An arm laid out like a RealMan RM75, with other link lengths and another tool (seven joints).
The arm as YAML. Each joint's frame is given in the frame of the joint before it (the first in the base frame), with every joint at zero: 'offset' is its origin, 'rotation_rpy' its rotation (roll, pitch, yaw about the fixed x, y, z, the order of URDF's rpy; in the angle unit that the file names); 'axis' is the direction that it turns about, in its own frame. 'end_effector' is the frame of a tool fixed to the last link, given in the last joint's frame.
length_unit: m
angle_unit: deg
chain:
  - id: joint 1
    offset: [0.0, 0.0, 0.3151]
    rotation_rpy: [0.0, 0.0, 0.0]
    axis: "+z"
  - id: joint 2
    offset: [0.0, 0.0, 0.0]
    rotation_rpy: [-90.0, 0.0, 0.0]
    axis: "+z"
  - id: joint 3
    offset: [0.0, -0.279, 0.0]
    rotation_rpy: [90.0, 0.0, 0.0]
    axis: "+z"
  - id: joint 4
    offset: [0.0, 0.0, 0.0]
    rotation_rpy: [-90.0, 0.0, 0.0]
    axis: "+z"
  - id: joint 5
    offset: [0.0, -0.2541, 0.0]
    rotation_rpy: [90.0, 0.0, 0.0]
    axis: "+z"
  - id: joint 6
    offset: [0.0, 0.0, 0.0]
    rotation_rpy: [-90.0, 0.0, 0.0]
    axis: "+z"
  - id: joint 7
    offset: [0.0, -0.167, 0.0]
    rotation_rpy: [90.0, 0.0, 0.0]
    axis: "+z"
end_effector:
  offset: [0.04, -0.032, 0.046]
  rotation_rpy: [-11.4, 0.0, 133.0]
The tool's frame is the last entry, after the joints.
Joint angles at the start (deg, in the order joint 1, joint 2, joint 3, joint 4, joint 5, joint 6, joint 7): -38.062 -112.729 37.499 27.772 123.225 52.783 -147.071
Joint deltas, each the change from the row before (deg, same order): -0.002 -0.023 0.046 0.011 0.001 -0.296 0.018; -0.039 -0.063 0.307 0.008 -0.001 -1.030 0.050; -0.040 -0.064 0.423 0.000 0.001 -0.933 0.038; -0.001 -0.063 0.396 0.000 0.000 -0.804 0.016; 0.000 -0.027 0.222 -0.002 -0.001 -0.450 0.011; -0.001 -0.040 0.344 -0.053 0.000 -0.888 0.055; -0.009 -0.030 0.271 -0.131 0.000 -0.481 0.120; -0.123 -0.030 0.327 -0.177 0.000 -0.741 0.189; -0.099 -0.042 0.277 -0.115 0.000 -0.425 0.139; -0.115 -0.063 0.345 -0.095 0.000 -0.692 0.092; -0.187 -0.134 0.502 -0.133 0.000 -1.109 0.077; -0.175 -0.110 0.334 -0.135 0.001 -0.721 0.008; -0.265 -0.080 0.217 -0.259 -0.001 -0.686 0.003; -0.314 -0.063 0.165 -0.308 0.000 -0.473 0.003; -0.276 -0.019 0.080 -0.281 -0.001 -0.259 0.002; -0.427 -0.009 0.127 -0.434 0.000 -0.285 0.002
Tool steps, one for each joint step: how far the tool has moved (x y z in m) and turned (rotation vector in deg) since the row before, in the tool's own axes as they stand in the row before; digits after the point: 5 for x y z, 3 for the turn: -0.00077 -0.00019 -0.00010 0.045 -0.265 -0.002; -0.00226 -0.00083 -0.00007 0.070 -0.891 0.109; -0.00160 -0.00067 0.00027 -0.026 -0.780 0.207; -0.00138 -0.00018 0.00028 -0.055 -0.670 0.161; -0.00084 -0.00013 0.00010 -0.028 -0.382 0.094; -0.00188 -0.00007 0.00010 -0.029 -0.756 0.124; -0.00046 0.00051 0.00062 -0.129 -0.356 0.176; -0.00059 -0.00064 0.00074 -0.072 -0.549 0.307; 0.00029 -0.00049 0.00081 -0.090 -0.273 0.290; -0.00027 -0.00084 0.00073 -0.046 -0.497 0.268; -0.00027 -0.00134 0.00121 -0.034 -0.766 0.327; 0.00044 -0.00101 0.00116 -0.033 -0.426 0.193; 0.00070 -0.00128 0.00134 -0.009 -0.341 0.111; 0.00153 -0.00142 0.00157 -0.035 -0.121 0.128; 0.00142 -0.00122 0.00124 -0.033 0.007 0.091; 0.00242 -0.00189 0.00189 -0.076 0.100 0.173
